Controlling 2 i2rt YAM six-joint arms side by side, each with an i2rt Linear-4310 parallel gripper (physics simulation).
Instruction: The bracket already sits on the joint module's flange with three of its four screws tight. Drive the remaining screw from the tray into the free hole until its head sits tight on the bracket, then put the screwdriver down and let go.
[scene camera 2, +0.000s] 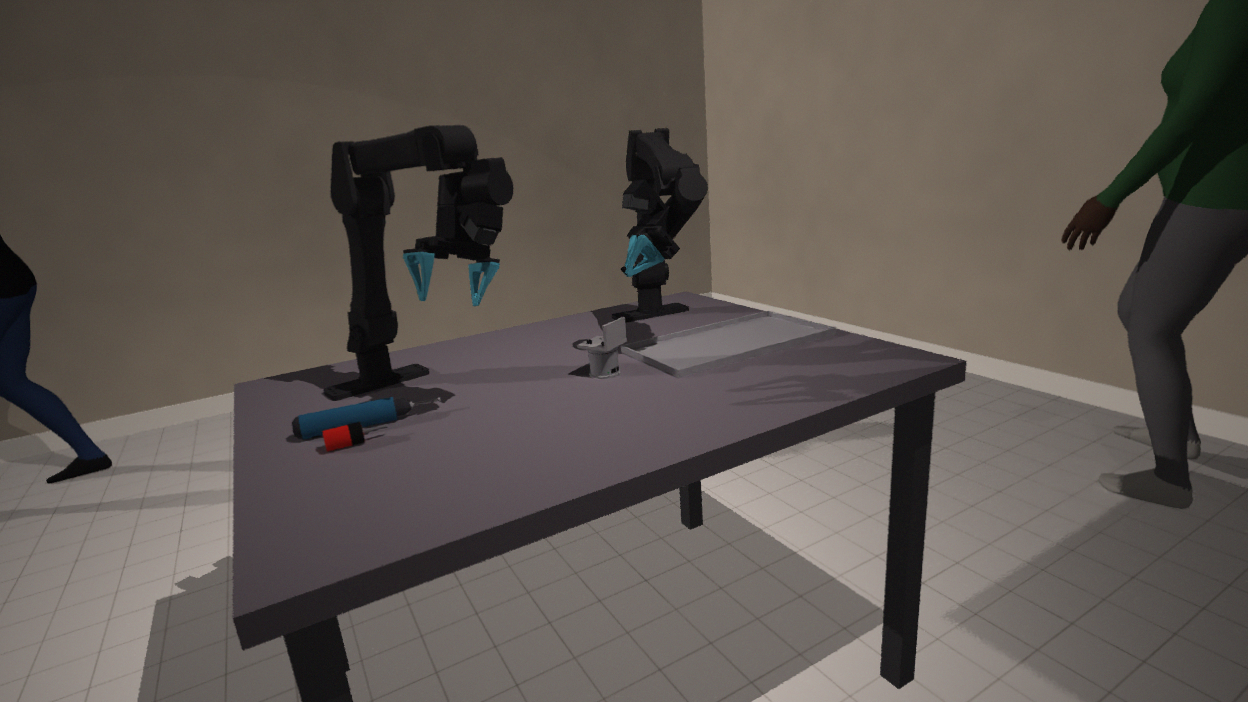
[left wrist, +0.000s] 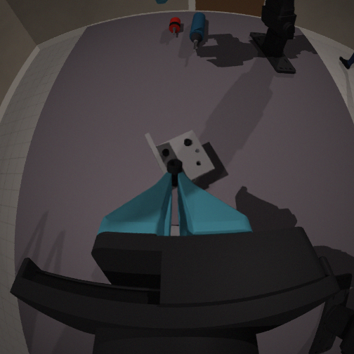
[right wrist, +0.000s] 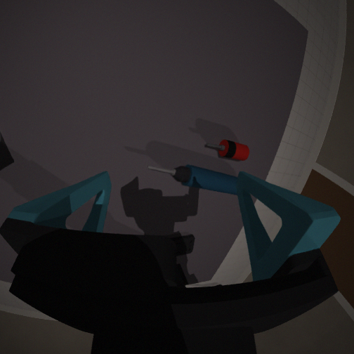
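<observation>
My left gripper is shut on a black screw, its head sticking out past the fingertips. It is above the grey bracket, beyond it in the left wrist view. The bracket sits on the white joint module. Dark round spots show on its plate; which is the free hole I cannot tell. My right gripper is wide open and empty, high above the table. The blue screwdriver lies below it, partly hidden by a finger in the right wrist view.
A short red screwdriver lies beside the blue one. The shallow grey tray lies right of the joint module in the scene view. The right arm's base stands near the blue screwdriver.
</observation>
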